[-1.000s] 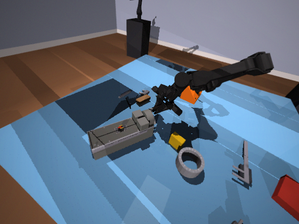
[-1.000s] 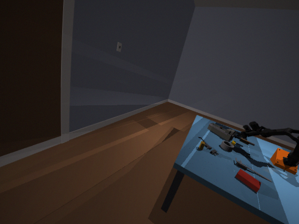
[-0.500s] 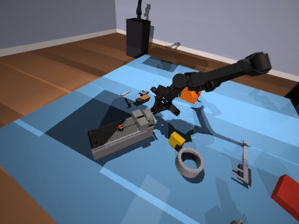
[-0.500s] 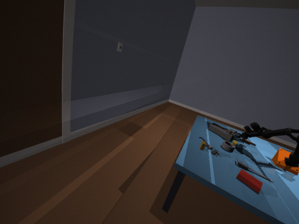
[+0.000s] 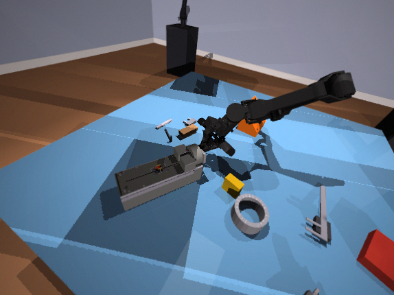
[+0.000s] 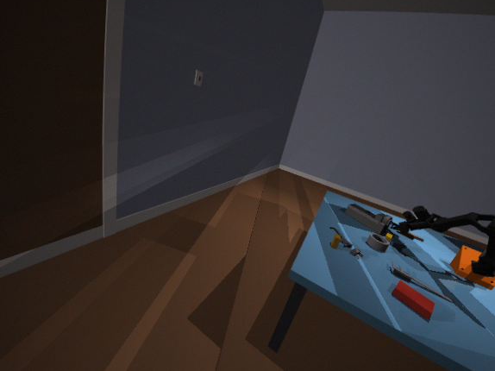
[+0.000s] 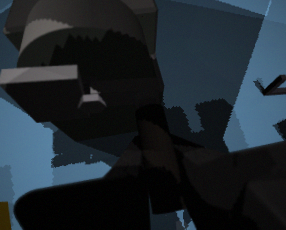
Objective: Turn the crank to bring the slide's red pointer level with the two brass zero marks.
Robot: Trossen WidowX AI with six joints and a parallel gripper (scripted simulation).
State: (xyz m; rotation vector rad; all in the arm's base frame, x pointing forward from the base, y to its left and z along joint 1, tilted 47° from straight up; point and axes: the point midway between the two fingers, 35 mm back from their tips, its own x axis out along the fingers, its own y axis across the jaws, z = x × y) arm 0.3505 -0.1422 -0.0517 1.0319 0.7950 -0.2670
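Right now the yellow block is 16 cm to the left of my gripper tip, 6 cm ahead of it and 3 cm below it. From my gripper tip the other things lie so: dark crank handle: 3 cm above, 1 cm to the left, 1 cm behind; red pointer: 16 cm ahead, 7 cm to the right, 2 cm above; brown block: 13 cm behind, 11 cm to the right, 4 cm below.
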